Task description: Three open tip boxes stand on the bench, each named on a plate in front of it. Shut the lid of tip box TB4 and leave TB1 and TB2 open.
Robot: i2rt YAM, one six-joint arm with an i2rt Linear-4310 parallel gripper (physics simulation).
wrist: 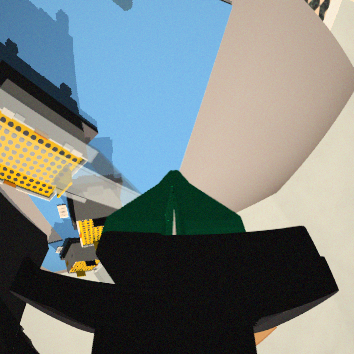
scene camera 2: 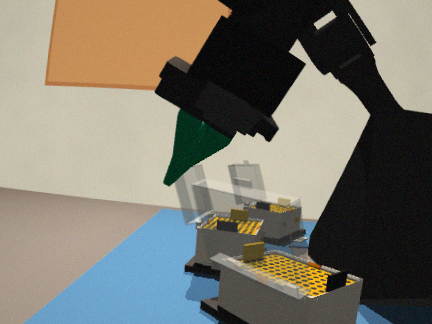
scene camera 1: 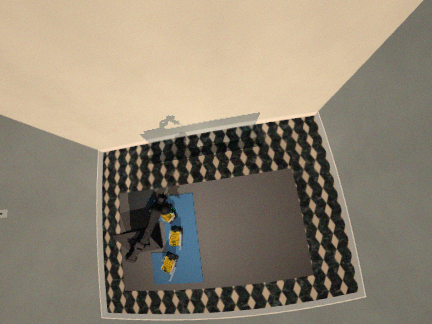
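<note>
Three grey tip boxes with yellow perforated tops have open, transparent lids. The nearest box in scene camera 2 [scene camera 1: 168, 217] [scene camera 2: 295, 305] [wrist: 27, 155] is large at the wrist view's left. The middle box [scene camera 1: 175, 237] [scene camera 2: 210, 245] [wrist: 95, 202] and the far box [scene camera 1: 169, 264] [scene camera 2: 280, 223] stand beyond it. White name plates [wrist: 62, 211] are too small to read, so which box is TB4 cannot be told. My green-fingered gripper [scene camera 2: 167, 183] [wrist: 173, 177] is shut and empty, pointing down above box height near the raised lids; contact with a lid cannot be told.
The boxes stand on a blue mat [scene camera 1: 192, 260] [scene camera 2: 125, 265] [wrist: 145, 75] on the grey-brown bench [scene camera 1: 250, 225]. The black arm base [scene camera 2: 395, 200] rises at the right in scene camera 2. An orange panel [scene camera 2: 115, 40] is on the wall behind.
</note>
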